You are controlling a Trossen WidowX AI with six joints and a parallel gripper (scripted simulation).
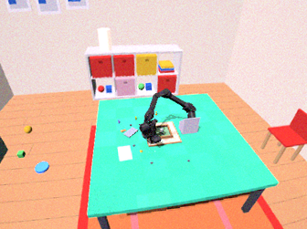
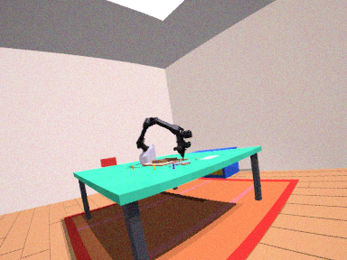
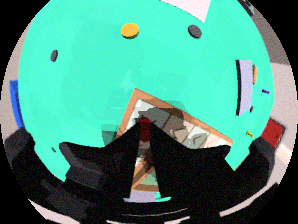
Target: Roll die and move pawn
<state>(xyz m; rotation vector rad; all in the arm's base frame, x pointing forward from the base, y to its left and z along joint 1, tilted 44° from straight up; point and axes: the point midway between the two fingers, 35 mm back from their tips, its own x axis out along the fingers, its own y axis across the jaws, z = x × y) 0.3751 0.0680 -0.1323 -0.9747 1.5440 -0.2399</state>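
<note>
The green dice tray lies 10 cm behind my gripper tip, 12 cm to the right of it and 1 cm below it. From my gripper tip the other things lie so: die: 10 cm behind, 14 cm to the right; then red pawn: 1 cm above; then grey card: 17 cm ahead, 16 cm to the right, 2 cm below.
</note>
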